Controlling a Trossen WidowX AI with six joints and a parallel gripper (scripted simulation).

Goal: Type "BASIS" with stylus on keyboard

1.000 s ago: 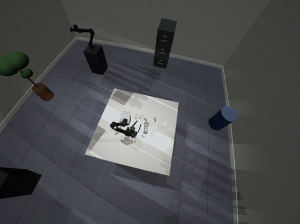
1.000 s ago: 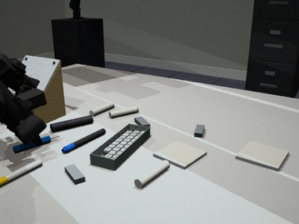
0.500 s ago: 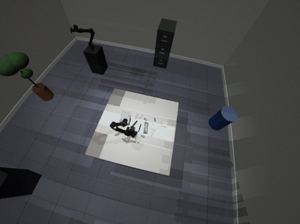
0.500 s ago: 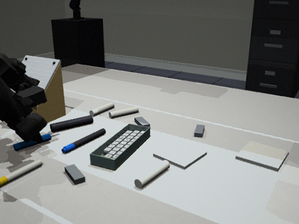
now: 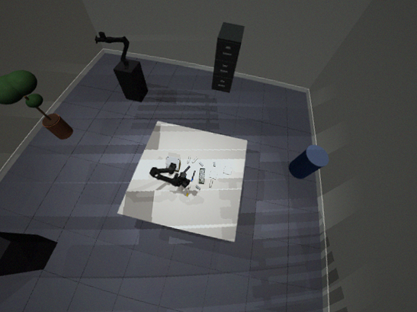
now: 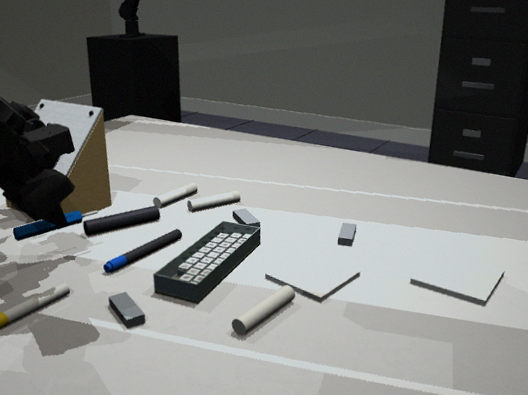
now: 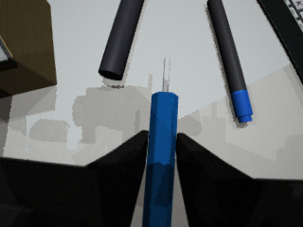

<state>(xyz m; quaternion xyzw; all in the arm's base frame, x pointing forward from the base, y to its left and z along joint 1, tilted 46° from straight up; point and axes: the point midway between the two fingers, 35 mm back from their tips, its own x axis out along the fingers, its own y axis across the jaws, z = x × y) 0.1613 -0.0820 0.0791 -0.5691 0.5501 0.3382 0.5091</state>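
The blue stylus lies 1 cm to the left of my gripper tip. Also, from my gripper tip: blue-tipped pen 9 cm ahead, 5 cm to the left, 5 cm below; yellow-tipped pen 8 cm ahead, 14 cm to the right, 5 cm below; dark cylinder 1 cm behind, 12 cm to the left, 4 cm below.
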